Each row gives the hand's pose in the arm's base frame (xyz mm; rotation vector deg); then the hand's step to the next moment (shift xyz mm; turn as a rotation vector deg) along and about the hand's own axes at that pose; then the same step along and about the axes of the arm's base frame.
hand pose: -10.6 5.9 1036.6 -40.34 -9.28 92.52
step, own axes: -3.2 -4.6 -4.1 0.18 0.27 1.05
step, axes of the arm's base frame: 6.1 -3.3 0.1 -0.78 0.42 0.65
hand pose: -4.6 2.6 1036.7 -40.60 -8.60 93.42
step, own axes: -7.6 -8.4 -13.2 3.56 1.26 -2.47
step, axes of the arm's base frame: 14.2 -9.3 -3.8 0.14 2.34 -3.86
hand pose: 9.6 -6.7 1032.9 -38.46 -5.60 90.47
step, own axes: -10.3 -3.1 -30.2 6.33 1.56 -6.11
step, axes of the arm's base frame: 16.6 -19.0 -19.8 1.66 3.70 -7.96
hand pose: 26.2 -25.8 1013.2 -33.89 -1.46 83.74
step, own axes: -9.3 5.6 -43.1 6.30 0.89 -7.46
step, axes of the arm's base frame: 9.4 -24.2 -36.1 2.76 3.19 -8.85
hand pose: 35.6 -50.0 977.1 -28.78 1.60 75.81
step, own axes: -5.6 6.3 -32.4 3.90 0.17 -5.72
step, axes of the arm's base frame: 1.1 -16.0 -29.4 2.35 1.51 -6.34
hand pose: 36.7 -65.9 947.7 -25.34 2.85 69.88
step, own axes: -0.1 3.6 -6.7 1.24 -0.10 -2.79
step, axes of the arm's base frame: -2.0 -1.5 -7.2 1.08 0.09 -2.86
